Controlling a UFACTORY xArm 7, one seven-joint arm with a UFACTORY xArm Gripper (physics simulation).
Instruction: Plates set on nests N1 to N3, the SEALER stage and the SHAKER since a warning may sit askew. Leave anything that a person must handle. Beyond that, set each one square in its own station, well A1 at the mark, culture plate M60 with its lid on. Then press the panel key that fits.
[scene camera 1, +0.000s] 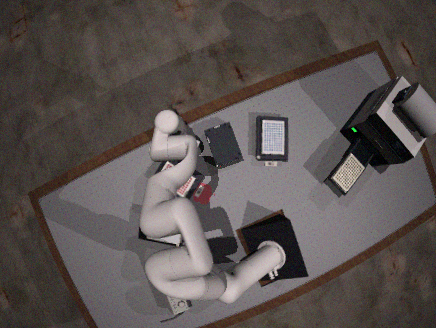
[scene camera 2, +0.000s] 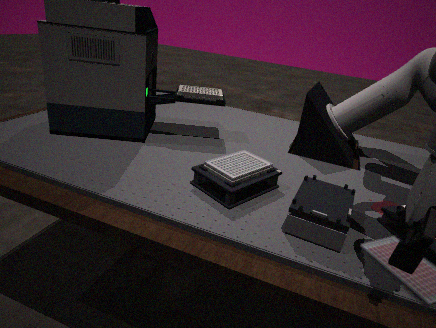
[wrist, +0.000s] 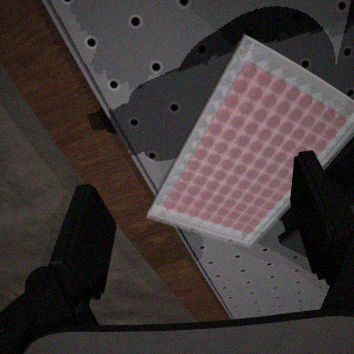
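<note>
My gripper (wrist: 194, 191) is open and empty, its fingers wide apart in the wrist view. The right finger overlaps the side of a clear-rimmed plate with pink wells (wrist: 250, 150) (scene camera 2: 381, 250); contact cannot be told. That plate looks slanted, and its seating is hidden. In scene camera 1 the arm covers much of this area; pink wells (scene camera 1: 186, 185) show beside it. A blue-white plate (scene camera 1: 273, 136) (scene camera 2: 240, 165) lies on a dark raised station (scene camera 1: 259, 122) (scene camera 2: 230, 197). A cream plate (scene camera 1: 348, 172) (scene camera 2: 200, 91) lies on the tray extending from the large machine. Plate labels and well A1 are unreadable.
The large machine (scene camera 1: 380, 122) (scene camera 2: 97, 80) shows a green light. A dark station with corner posts (scene camera 1: 224, 144) (scene camera 2: 325, 197) bears no plate. A red object (scene camera 1: 202, 193) (scene camera 2: 384, 206) lies near the arm. A panel (scene camera 1: 179, 304) is partly hidden below the arm.
</note>
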